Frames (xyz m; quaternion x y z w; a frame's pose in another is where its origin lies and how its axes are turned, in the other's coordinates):
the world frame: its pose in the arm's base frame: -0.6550 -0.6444 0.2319 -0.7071 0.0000 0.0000 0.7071
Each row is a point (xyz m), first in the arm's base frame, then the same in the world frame.
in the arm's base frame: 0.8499 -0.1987 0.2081
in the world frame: 1.5049 0.0238 0.4457
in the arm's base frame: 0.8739 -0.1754 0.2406
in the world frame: 1.5289 -0.0087 0.4690
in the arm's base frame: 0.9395 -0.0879 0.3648
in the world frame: 1.5945 -0.1329 0.5565
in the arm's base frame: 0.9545 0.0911 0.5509
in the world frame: 1.6095 -0.3190 0.7355
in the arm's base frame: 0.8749 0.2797 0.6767
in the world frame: 1.5299 -0.4448 0.9241
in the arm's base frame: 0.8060 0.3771 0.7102
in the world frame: 1.4610 -0.4783 1.0215
